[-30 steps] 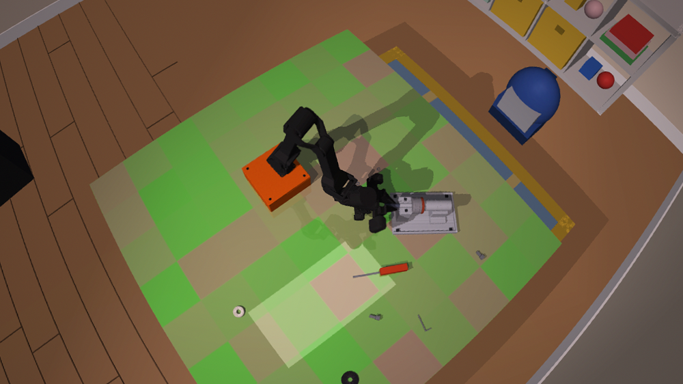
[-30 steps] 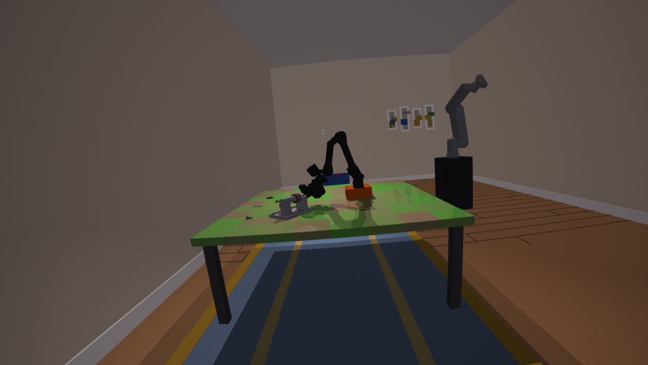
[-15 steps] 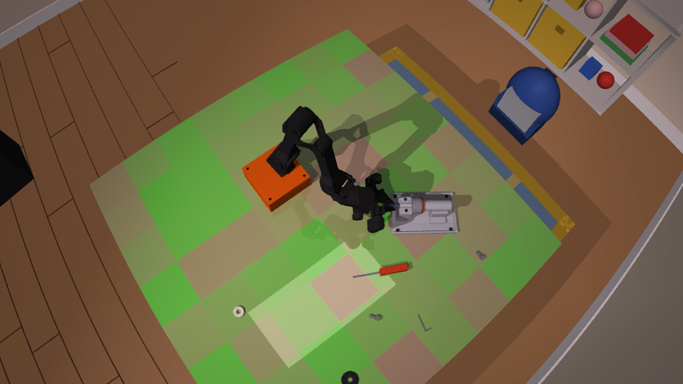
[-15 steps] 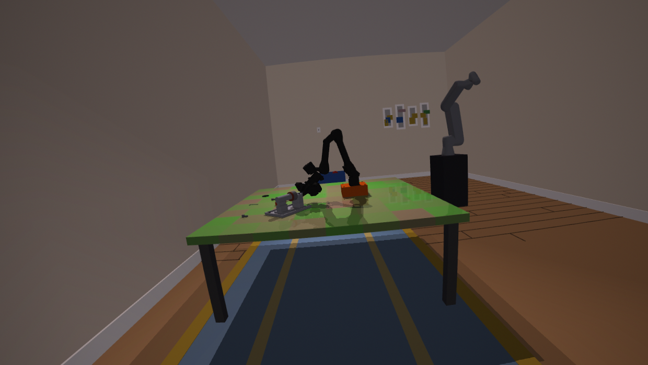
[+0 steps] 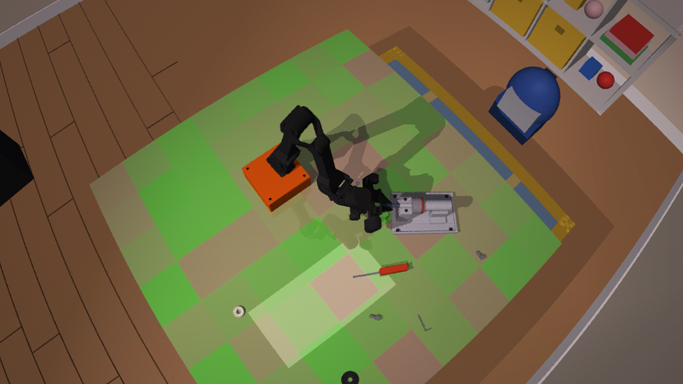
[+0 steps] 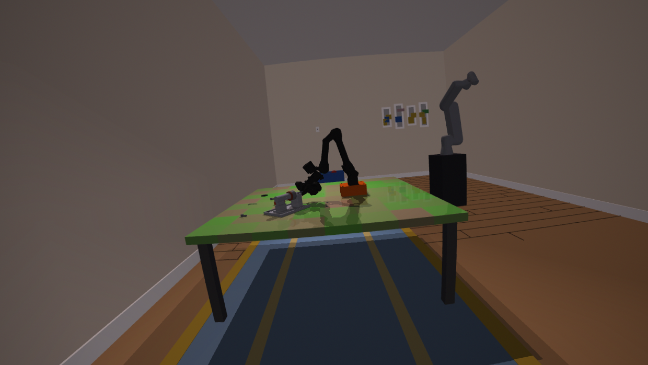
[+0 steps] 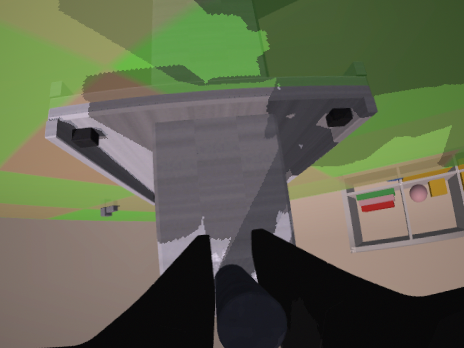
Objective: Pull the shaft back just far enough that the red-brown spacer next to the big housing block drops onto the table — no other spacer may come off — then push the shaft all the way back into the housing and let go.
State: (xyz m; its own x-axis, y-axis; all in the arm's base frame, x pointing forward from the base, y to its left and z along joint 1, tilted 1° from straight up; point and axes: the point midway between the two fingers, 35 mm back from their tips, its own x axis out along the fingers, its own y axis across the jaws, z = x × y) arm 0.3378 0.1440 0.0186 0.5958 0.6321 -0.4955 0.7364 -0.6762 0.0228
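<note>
The dark shaft lies 30 mm ahead of my gripper tip, 40 mm to the left of it and 20 mm above it. Round my gripper tip: red-brown spacer 60 mm ahead, 70 mm to the left, 20 mm above.
</note>
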